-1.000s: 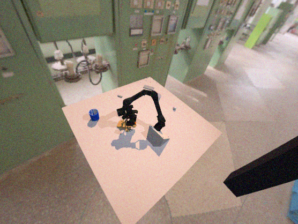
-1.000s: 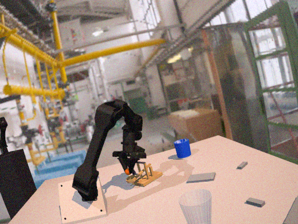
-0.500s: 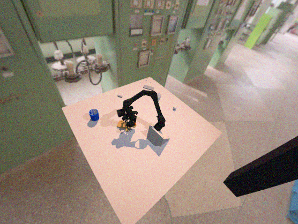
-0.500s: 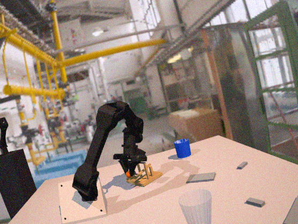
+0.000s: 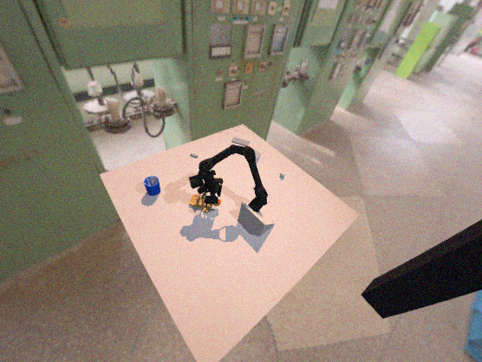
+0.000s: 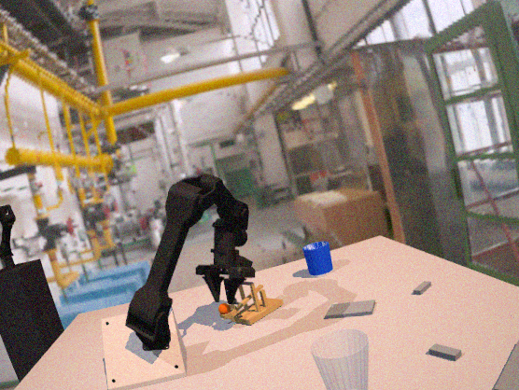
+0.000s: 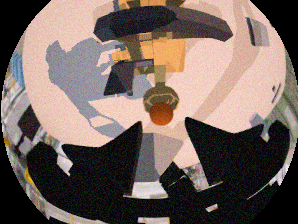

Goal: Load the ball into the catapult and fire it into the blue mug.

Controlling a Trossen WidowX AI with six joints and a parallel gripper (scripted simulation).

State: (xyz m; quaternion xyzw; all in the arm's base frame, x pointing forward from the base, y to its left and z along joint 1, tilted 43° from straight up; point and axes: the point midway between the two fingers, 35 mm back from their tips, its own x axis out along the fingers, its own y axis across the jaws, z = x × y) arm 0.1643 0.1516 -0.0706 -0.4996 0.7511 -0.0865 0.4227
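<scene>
The orange ball lies 1 cm below my gripper tip. From my gripper tip the other things lie so: wooden catapult (5 cm to the left, 4 cm ahead, 3 cm below); then blue mug (31 cm ahead, 30 cm to the left, 5 cm below); then clear cup (44 cm to the right, 22 cm ahead, 5 cm below).
</scene>
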